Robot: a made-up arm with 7 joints.
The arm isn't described. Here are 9 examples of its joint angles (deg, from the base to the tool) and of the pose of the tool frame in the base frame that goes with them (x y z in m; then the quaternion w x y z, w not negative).
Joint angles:
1: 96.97 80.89 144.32 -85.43 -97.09 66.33 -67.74
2: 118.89 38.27 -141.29 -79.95 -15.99 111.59 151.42
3: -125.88 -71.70 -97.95 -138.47 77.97 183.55 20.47
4: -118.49 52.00 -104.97 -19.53 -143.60 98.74 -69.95
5: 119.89 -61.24 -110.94 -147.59 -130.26 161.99 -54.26
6: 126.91 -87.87 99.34 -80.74 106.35 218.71 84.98
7: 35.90 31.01 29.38 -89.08 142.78 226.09 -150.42
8: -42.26 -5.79 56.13 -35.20 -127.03 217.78 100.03
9: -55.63 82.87 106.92 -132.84 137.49 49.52 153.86
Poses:
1: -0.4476 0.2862 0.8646 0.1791 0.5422 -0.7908 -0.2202
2: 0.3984 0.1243 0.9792 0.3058 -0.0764 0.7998 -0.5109
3: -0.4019 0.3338 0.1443 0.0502 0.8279 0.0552 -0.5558
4: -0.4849 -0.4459 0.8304 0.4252 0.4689 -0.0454 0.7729
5: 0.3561 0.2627 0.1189 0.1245 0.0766 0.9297 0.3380
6: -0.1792 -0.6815 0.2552 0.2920 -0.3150 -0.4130 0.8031
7: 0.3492 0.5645 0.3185 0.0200 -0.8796 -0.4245 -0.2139
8: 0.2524 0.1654 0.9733 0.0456 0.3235 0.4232 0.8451
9: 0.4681 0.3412 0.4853 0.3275 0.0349 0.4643 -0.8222
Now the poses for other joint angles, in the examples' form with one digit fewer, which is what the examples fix.
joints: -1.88 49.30 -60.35 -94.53 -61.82 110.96 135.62
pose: 0.477 -0.600 0.235 0.656 0.152 -0.647 0.358
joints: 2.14 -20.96 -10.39 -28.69 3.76 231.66 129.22
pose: -0.070 -0.042 1.031 0.817 0.180 -0.329 -0.438
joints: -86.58 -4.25 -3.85 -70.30 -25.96 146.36 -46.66
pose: 0.017 -0.522 0.918 0.663 0.714 -0.221 0.031
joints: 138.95 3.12 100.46 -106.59 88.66 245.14 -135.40
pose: -0.323 -0.463 0.537 0.551 0.338 -0.676 -0.353
